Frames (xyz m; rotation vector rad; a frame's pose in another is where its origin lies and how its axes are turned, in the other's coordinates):
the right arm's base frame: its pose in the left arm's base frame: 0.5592 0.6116 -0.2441 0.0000 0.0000 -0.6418
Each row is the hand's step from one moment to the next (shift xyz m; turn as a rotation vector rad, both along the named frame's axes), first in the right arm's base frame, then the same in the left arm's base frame.
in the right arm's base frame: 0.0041 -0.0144 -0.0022 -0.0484 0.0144 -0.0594
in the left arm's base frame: -0.0053 -0.0140 -0.0022 -0.0301 0.0405 -0.0594
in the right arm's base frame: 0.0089 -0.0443 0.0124 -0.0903 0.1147 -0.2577
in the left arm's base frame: -0.0194 -0.0408 0.0124 -0.0037 0.1459 -0.2577
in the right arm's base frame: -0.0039 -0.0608 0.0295 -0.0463 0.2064 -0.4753
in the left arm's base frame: -0.0395 -0.0464 0.0295 0.0865 0.1930 -0.4753
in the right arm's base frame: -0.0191 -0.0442 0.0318 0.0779 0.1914 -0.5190
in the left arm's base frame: -0.0418 -0.0240 0.0318 0.1770 0.1067 -0.5190
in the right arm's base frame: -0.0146 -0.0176 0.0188 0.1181 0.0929 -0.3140
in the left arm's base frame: -0.0222 -0.0054 0.0188 0.1502 0.0037 -0.3140
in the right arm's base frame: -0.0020 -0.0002 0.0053 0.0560 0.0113 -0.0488
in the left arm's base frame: -0.0017 0.0010 0.0053 0.0516 -0.0245 -0.0488
